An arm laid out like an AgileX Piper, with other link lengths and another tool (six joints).
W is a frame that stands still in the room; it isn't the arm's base.
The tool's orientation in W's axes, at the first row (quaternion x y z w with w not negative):
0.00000 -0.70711 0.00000 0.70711
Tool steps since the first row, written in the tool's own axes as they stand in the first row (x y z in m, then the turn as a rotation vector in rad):
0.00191 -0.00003 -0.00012 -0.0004 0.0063 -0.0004
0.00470 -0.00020 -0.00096 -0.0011 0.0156 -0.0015
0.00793 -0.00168 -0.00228 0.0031 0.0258 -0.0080
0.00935 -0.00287 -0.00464 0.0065 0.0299 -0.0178
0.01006 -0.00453 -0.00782 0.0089 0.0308 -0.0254
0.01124 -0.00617 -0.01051 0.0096 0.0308 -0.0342
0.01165 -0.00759 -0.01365 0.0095 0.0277 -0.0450
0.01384 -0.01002 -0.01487 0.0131 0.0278 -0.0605
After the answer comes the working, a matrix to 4 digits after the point.
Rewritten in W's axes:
0.00012 -0.00003 0.00191 0.0004 0.0063 -0.0004
0.00096 -0.00020 0.00470 0.0015 0.0156 -0.0011
0.00228 -0.00168 0.00793 0.0080 0.0258 0.0031
0.00464 -0.00287 0.00935 0.0178 0.0299 0.0065
0.00782 -0.00453 0.01006 0.0254 0.0308 0.0089
0.01051 -0.00617 0.01124 0.0342 0.0308 0.0096
0.01365 -0.00759 0.01165 0.0450 0.0277 0.0095
0.01487 -0.01002 0.01384 0.0605 0.0278 0.0131

The tool's axes in the first row as the columns of a matrix, in W's axes (rounded; the answer above uses it unrounded):
0.0000 0.0000 -1.0000
0.0000 1.0000 0.0000
1.0000 0.0000 0.0000

